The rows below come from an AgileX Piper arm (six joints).
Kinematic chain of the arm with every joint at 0, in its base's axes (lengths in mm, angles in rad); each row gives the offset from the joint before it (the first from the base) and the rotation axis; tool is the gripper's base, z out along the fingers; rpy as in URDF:
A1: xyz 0 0 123 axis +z
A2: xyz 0 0 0 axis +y
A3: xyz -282.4 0 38.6 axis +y
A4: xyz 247.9 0 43.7 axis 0.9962 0 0.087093
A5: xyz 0 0 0 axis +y
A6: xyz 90.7 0 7.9 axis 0.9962 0 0.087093
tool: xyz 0 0 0 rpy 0 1.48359 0
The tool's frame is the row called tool.
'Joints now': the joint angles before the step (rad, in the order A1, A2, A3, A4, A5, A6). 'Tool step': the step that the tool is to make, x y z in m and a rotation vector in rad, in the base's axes. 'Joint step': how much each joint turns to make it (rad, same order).
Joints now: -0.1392, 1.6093, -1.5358, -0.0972, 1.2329, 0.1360
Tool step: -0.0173, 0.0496, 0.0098, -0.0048, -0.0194, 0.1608
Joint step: 0.1512, -0.0807, 0.0565, 0.0002, 0.0036, -0.0107
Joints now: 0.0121, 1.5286, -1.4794, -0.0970, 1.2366, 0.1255
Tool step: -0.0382, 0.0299, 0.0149, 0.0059, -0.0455, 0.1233
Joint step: 0.1087, -0.1374, 0.0878, 0.0088, 0.0025, -0.0155
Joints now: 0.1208, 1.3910, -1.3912, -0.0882, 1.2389, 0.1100
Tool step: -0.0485, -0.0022, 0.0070, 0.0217, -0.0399, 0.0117
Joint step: 0.0100, -0.1755, 0.1267, 0.0167, 0.0065, -0.0004
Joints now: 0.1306, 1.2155, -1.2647, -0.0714, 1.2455, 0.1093
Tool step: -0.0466, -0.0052, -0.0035, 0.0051, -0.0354, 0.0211
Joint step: -0.0001, -0.1746, 0.1336, 0.0108, 0.0038, -0.0223
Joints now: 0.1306, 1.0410, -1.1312, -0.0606, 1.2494, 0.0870
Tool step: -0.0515, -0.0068, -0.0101, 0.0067, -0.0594, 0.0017
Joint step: -0.0004, -0.2078, 0.1439, 0.0002, 0.0040, -0.0026
